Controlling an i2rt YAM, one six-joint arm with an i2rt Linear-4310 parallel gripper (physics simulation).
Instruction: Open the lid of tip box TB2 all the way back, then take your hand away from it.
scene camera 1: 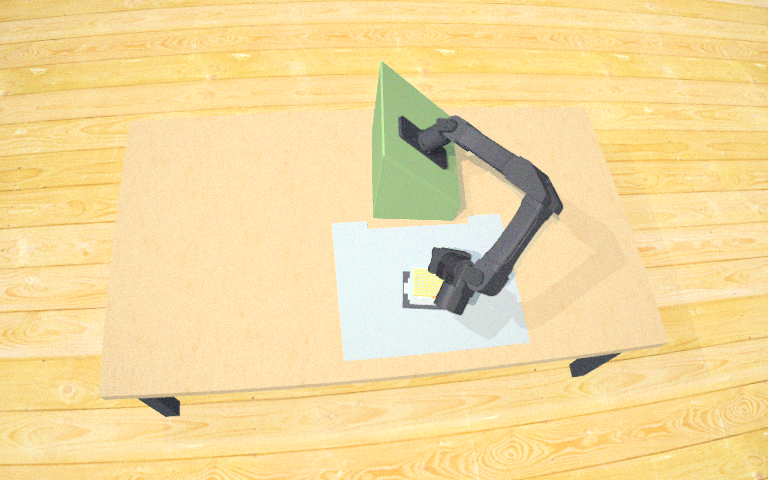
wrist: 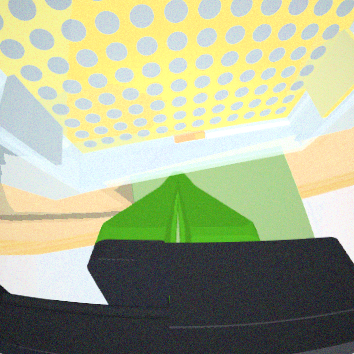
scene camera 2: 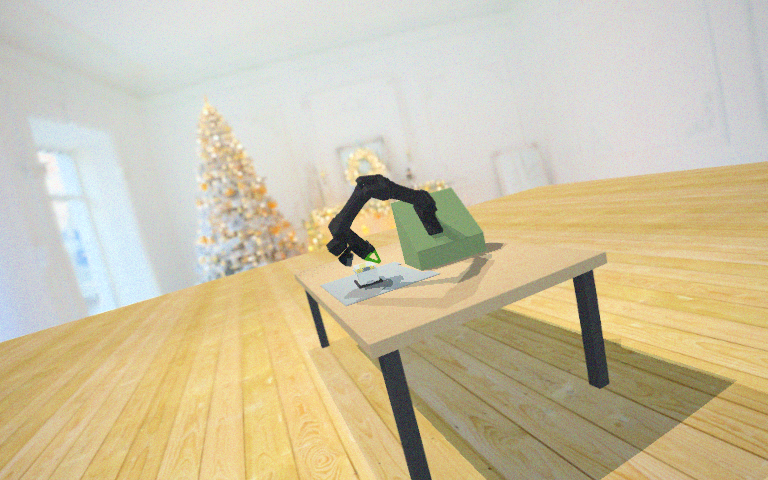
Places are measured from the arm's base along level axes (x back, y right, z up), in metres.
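Where they show: gripper, fingertip midpoint: (scene camera 1: 438, 256) (wrist: 177, 179) (scene camera 2: 380, 262); arm's base, origin of the base link: (scene camera 1: 422, 144) (scene camera 2: 427, 218).
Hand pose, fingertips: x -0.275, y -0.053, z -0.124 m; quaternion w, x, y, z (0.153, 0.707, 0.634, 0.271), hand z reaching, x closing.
Observation:
Things, the pixels of their top centre, and the offset from my fingertips. "spot": a spot on its surface instead. Level surfaces: height alone.
- tip box, middle of its top: (wrist: 204, 119) (scene camera 1: 436, 280) (scene camera 2: 363, 265) dx -0.071, dy +0.011, dz +0.007 m
- small orange tab, surface spot: (wrist: 190, 136) spot: dx -0.063, dy +0.006, dz +0.007 m
- pale blue mat, its level: dz -0.070 m
- wooden table, its level: dz -0.074 m
- dark holder, surface spot: (scene camera 1: 405, 304) spot: dx -0.114, dy +0.083, dz -0.063 m
A tip box (scene camera 1: 425, 281) (scene camera 2: 367, 274) (wrist: 178, 65) with a yellow, holed top sheet and pale, partly see-through walls stands on the pale mat. A small orange tab (wrist: 190, 136) sits at its edge nearest the fingers in the wrist view. I cannot make out the lid's angle, and no TB2 label is readable. My gripper (scene camera 2: 377, 260) (wrist: 177, 179) is shut and empty, its green fingertips together. In the wrist view the tips lie just below the box's pale edge; contact cannot be told. In scene camera 1 the arm hides the fingers and the box's right part.
The pale blue mat (scene camera 1: 368, 328) (scene camera 2: 345, 297) lies on the wooden table (scene camera 1: 226, 254) (scene camera 2: 453, 294). A dark holder (scene camera 1: 405, 304) frames the box's base. The large green wedge (scene camera 1: 416, 192) (scene camera 2: 410, 232) carrying the arm's base stands beyond the mat.

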